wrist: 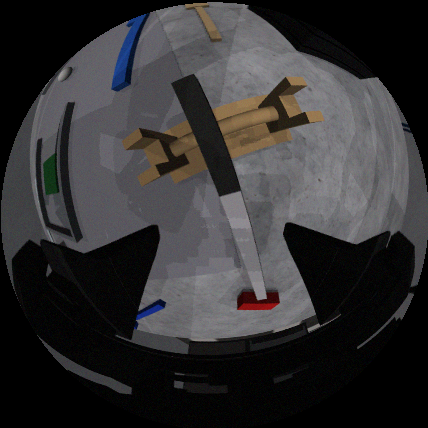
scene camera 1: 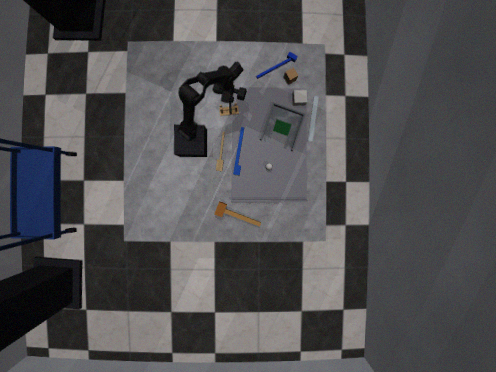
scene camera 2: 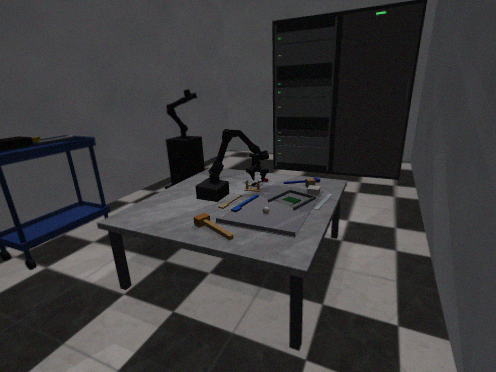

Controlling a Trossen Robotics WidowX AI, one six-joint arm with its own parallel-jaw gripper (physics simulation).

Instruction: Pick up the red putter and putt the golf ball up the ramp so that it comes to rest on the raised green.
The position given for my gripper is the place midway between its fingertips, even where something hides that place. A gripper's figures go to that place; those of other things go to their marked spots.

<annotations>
My gripper (wrist: 223,230): 10 cm from the lens. A wooden stand (wrist: 252,123) is 10 cm from the lens. A grey ramp mat (wrist: 195,238): 17 cm from the lens. A raised green (wrist: 73,233) is 29 cm from the lens. The marked spots on the raised green and the wooden stand are 29 cm apart.
</annotations>
